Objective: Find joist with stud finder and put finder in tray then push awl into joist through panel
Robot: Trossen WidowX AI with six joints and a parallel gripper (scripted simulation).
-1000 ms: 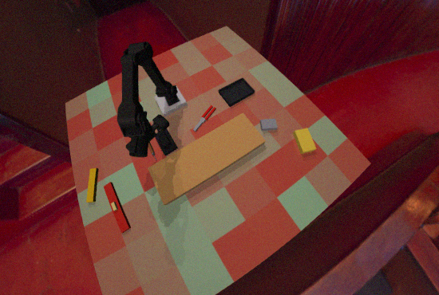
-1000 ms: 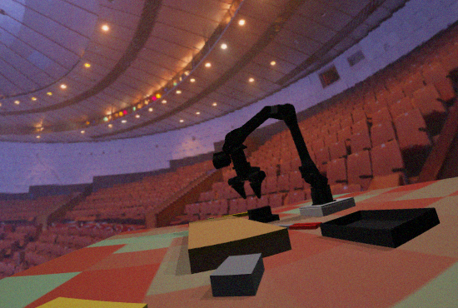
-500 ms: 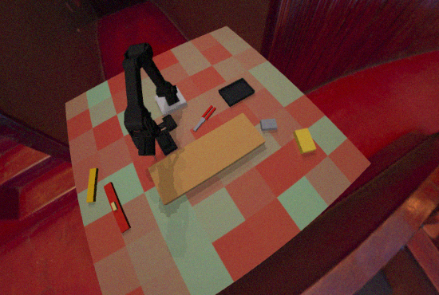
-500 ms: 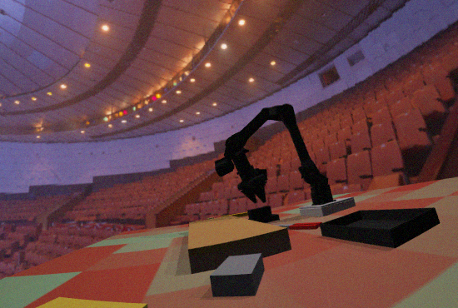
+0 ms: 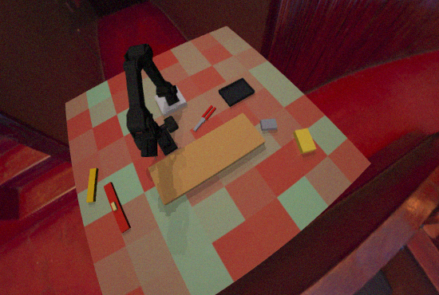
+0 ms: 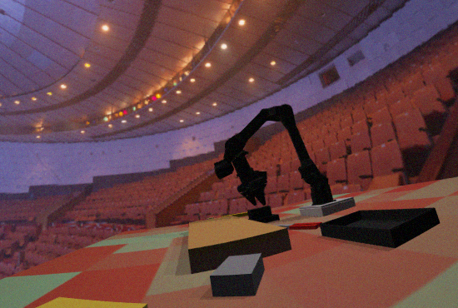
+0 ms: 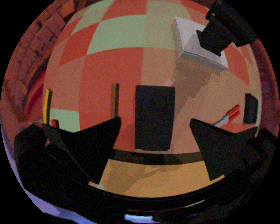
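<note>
My gripper tip is now 1 cm past the stud finder and 2 cm above it. From my gripper tip the other things lie so: yellow bar 3 cm ahead, 42 cm to the right, 6 cm below; awl 2 cm ahead, 8 cm to the right, 6 cm below; red level 18 cm ahead, 33 cm to the right, 5 cm below.
</note>
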